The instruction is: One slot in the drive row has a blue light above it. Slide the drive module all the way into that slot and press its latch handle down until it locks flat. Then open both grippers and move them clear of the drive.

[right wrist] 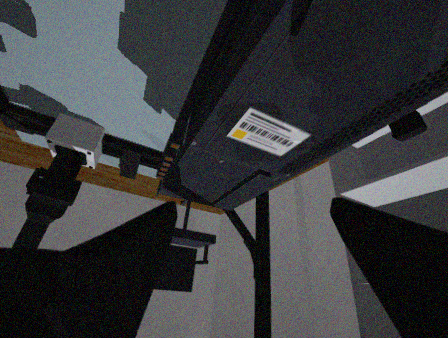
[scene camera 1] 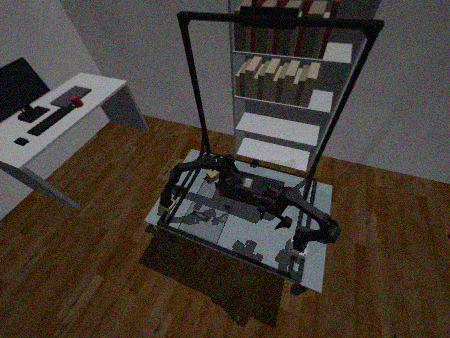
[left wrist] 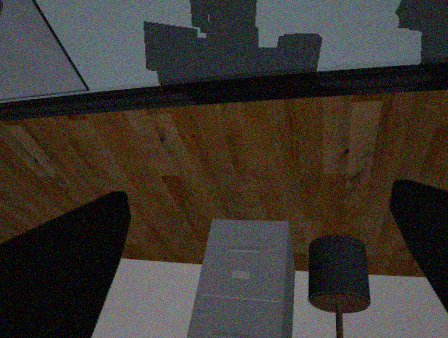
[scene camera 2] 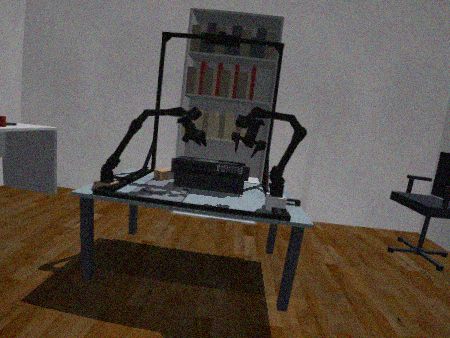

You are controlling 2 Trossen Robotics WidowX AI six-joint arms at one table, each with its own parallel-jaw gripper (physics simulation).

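Frame: origin at the left arm's base, x ahead, y left, z up, level; millimetres.
Seen in the pictures: left gripper, between the fingertips: (scene camera 1: 267,224) (left wrist: 259,199) (scene camera 2: 243,155); right gripper, between the fingertips: (right wrist: 253,207) (scene camera 1: 240,178) (scene camera 2: 203,145); left arm's base, origin of its link: (right wrist: 72,155) (scene camera 1: 299,245) (scene camera 2: 276,195); right arm's base, origin of its link: (scene camera 1: 167,203) (scene camera 2: 106,181).
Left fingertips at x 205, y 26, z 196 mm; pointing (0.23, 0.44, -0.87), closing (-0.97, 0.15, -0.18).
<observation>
Pixels of each thing's top centre, then the offset from my left fingertips to it. "*": a spot on its surface instead. Level surfaces: height alone.
- dark drive chassis, centre of its top: (right wrist: 259,148) (scene camera 2: 212,161) (scene camera 1: 251,182) 94 mm down, 191 mm ahead, 288 mm right
- tan block, centre of its top: (scene camera 2: 164,169) (scene camera 1: 214,170) 208 mm down, 522 mm ahead, 366 mm right
- table, height of its surface: 270 mm down
- black frame, a spot on its surface: (scene camera 1: 195,80) * 425 mm up, 668 mm ahead, 563 mm right
The dark drive chassis (scene camera 1: 235,189) (scene camera 2: 200,175) (right wrist: 320,65) stands on the table, with a white label on top. Small orange marks (right wrist: 167,161) show along its lower left edge in the right wrist view. The drive module, its latch handle, the slots and the blue light cannot be made out. My left gripper (scene camera 2: 246,150) (left wrist: 259,199) is open and empty, above the chassis's right end in scene camera 2; its wrist view faces the table edge and floor. My right gripper (scene camera 2: 197,143) (right wrist: 253,207) is open and empty, above the chassis; its fingers touch nothing visible.
A tan block (scene camera 1: 212,174) (scene camera 2: 162,174) sits left of the chassis on the table (scene camera 1: 315,270) (scene camera 2: 305,218). A black frame (scene camera 1: 195,80) (scene camera 2: 158,85) rises over the table, with a bookshelf (scene camera 2: 186,100) behind. A dark rail (left wrist: 225,90) runs along the table edge.
</observation>
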